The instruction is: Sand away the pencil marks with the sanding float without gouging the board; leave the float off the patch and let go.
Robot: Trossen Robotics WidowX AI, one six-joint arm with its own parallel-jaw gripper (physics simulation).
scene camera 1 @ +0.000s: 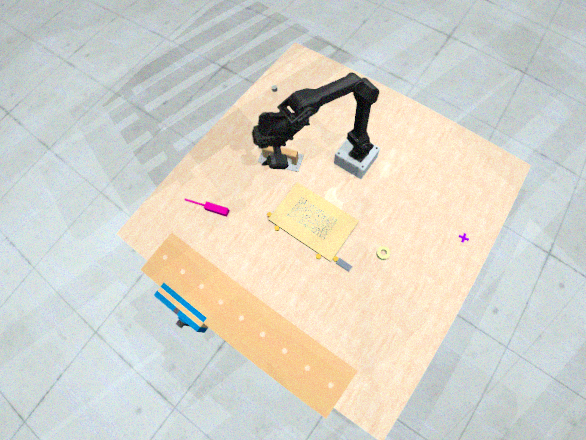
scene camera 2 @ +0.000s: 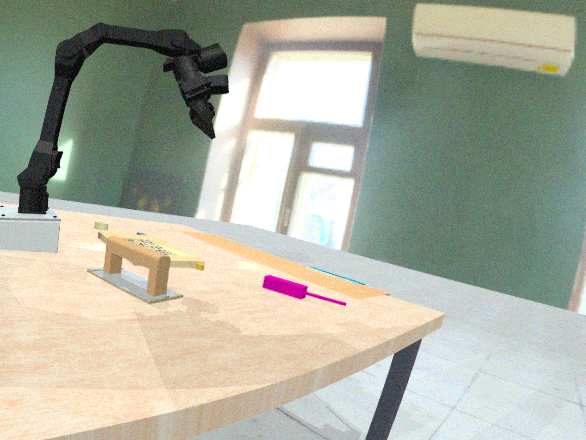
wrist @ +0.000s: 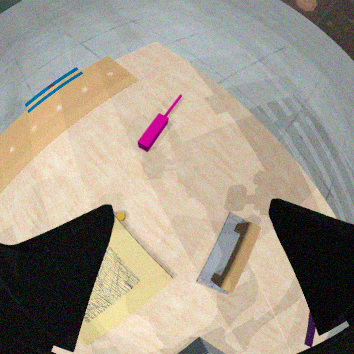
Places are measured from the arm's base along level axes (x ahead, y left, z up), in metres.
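Pixels of known places: gripper, between the fingertips: (scene camera 1: 260, 152) (scene camera 2: 212, 132) (wrist: 193, 210); arm's base, origin of its link: (scene camera 1: 358, 153) (scene camera 2: 31, 211).
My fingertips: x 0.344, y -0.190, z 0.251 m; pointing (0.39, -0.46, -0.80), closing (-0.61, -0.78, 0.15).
For each thing: its top centre in the pictures, then the offset to it from my fingertips. "pt": a spot on its surface instead.
- sanding float, centre of its top: (scene camera 2: 137, 245) (wrist: 243, 257) (scene camera 1: 279, 149) 0.156 m back, 0.079 m right, 0.251 m down
- pale yellow board, centre of its top: (wrist: 93, 287) (scene camera 2: 146, 245) (scene camera 1: 313, 219) 0.017 m back, 0.213 m left, 0.307 m down
- magenta tool, centre of its top: (scene camera 2: 305, 286) (wrist: 163, 114) (scene camera 1: 204, 204) 0.213 m ahead, 0.172 m right, 0.297 m down
- grey tab, a spot on its surface: (scene camera 1: 343, 264) pt 0.051 m ahead, 0.415 m left, 0.311 m down
- yellow ring, centre of its top: (scene camera 2: 101, 221) (scene camera 1: 383, 252) 0.081 m back, 0.507 m left, 0.300 m down
The sanding float (scene camera 1: 295, 156) (scene camera 2: 137, 250) (wrist: 245, 257), a flat grey plate with a wooden bridge handle, rests upright on the table, apart from the board. The pale yellow board (scene camera 1: 300, 192) (scene camera 2: 182, 257) (wrist: 150, 282) lies nearby, with a patch of dark scribbled pencil marks (scene camera 1: 317, 220) (scene camera 2: 150, 245) (wrist: 112, 285) on it. My gripper (scene camera 1: 276, 161) (scene camera 2: 214, 135) (wrist: 193, 210) is open and empty, high above the table. In the wrist view the float shows between the fingers, nearer the right one; the left finger hides part of the board.
A magenta tool (scene camera 1: 216, 208) (scene camera 2: 285, 286) (wrist: 153, 132) lies beyond the board. An orange strip with pale dots (scene camera 1: 230, 320) runs along the table edge, with blue rails (scene camera 1: 184, 302) beside it. A grey tab (scene camera 1: 343, 264) and a yellow ring (scene camera 1: 383, 258) are near the board.
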